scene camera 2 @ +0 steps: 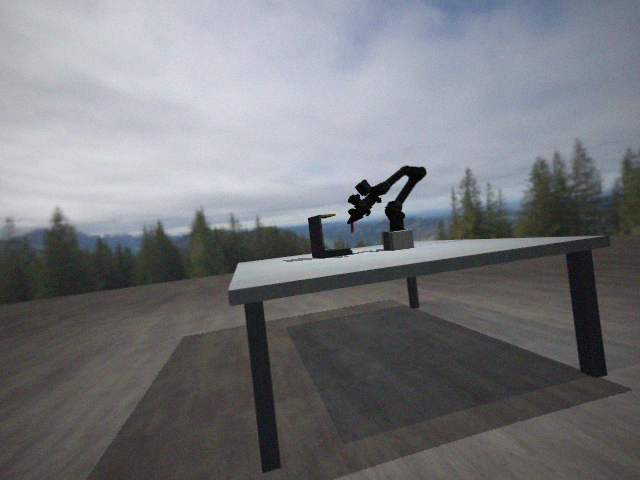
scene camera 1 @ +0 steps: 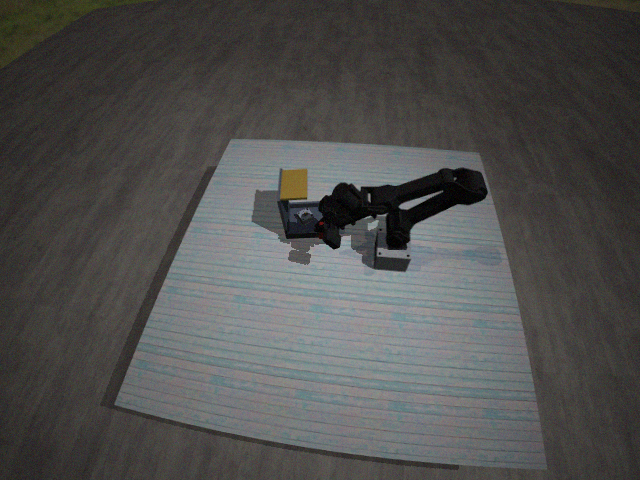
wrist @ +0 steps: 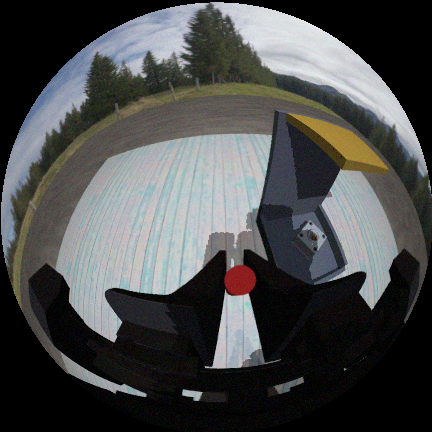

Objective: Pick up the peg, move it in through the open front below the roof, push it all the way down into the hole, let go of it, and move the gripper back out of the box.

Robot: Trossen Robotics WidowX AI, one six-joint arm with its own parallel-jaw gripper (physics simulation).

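Seen in the pictures: gripper, fingertip midpoint: (scene camera 2: 348,223) (scene camera 1: 314,228) (wrist: 234,255); arm's base, link origin: (scene camera 2: 397,230) (scene camera 1: 396,241).
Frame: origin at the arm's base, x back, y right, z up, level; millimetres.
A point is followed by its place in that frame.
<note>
The red peg (scene camera 1: 321,227) (scene camera 2: 352,227) @(x -263, y 4, z 41 mm) (wrist: 240,280) @(x -257, y 11, z 96 mm) is held by my gripper (scene camera 1: 327,234) (scene camera 2: 352,221) @(x -281, y 13, z 63 mm) (wrist: 234,255) @(x -281, y 13, z 63 mm), which is shut on it. In scene camera 2 the peg points down, about upright, well above the table and a little lower than the roof. The dark blue-grey box (scene camera 1: 283,221) @(x -400, y 83, z 14 mm) (scene camera 2: 315,237) @(x -409, y 163, z 13 mm) (wrist: 277,172) @(x -396, y 97, z 35 mm) has a tall back wall and a yellow roof (scene camera 1: 293,184) @(x -356, y 159, z 125 mm) (scene camera 2: 327,215) @(x -352, y 97, z 120 mm) (wrist: 345,142) @(x -338, y 135, z 126 mm). The light grey block with the hole (scene camera 1: 305,214) @(x -332, y 180, z -68 mm) (wrist: 312,236) @(x -333, y 181, z -68 mm) is on the box floor. In the wrist view the peg is left of the box floor, apart from the block.
The arm's grey base (scene camera 1: 392,259) @(x -19, y -61, z -17 mm) (scene camera 2: 398,240) @(x -43, y -59, z -51 mm) stands on the table (scene camera 1: 320,335) @(x -264, y -297, z -98 mm) (scene camera 2: 439,258) @(x -277, y -595, z -99 mm) (wrist: 165,200) @(x -497, y -116, z -99 mm), to the right of the box in both scene views. The box floor has a low rim (wrist: 330,273) @(x -251, y 204, z -79 mm). The roof overhangs the back part of the box.
</note>
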